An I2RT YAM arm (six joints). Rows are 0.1 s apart.
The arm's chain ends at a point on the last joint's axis. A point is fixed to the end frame.
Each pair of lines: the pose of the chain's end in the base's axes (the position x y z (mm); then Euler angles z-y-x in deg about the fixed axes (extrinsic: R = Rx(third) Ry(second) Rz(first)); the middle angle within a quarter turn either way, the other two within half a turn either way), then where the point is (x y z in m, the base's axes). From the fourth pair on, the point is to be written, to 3 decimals.
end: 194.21 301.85 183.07 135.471 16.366 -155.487
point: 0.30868 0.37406 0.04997
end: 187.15 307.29 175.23 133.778 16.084 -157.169
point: 0.30055 0.37765 0.04023
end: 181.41 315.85 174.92 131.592 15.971 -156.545
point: 0.29400 0.39015 0.04137
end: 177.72 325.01 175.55 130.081 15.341 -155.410
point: 0.288 0.404 0.043
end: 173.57 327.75 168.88 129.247 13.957 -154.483
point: 0.280 0.411 0.036
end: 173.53 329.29 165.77 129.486 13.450 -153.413
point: 0.279 0.415 0.033
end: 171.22 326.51 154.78 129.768 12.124 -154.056
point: 0.273 0.412 0.019
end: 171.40 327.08 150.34 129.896 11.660 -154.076
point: 0.272 0.412 0.014
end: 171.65 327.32 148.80 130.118 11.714 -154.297
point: 0.272 0.412 0.012
